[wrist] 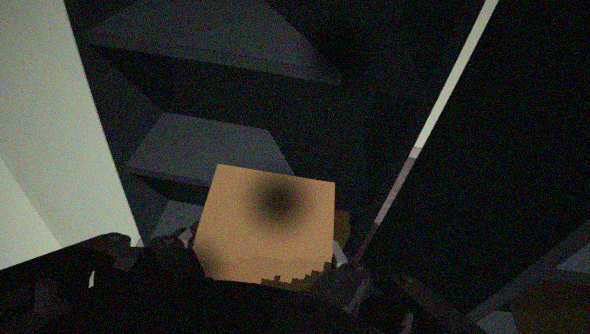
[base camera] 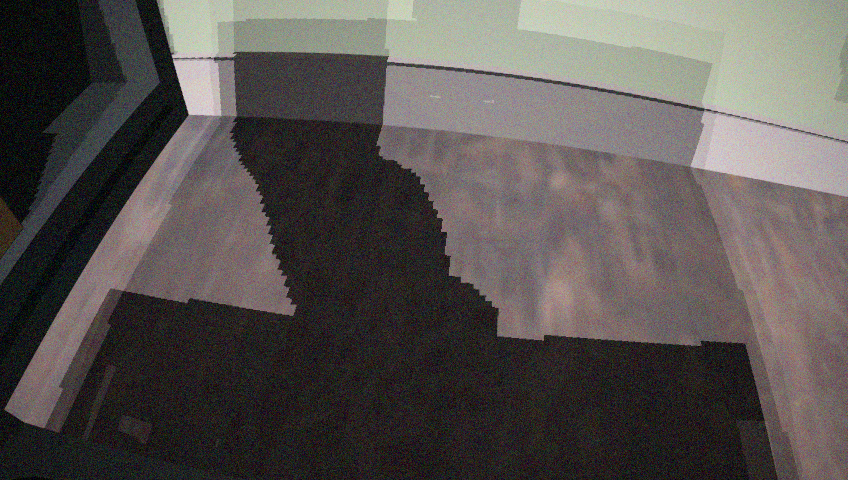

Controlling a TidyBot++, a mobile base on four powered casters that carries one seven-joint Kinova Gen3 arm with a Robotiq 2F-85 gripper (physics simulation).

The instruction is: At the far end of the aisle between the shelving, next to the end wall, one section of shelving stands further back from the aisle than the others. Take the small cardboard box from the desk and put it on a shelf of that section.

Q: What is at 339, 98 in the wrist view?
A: A recessed shelving section.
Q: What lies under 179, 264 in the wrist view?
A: My gripper.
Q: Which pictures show the small cardboard box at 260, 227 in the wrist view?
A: The wrist view only.
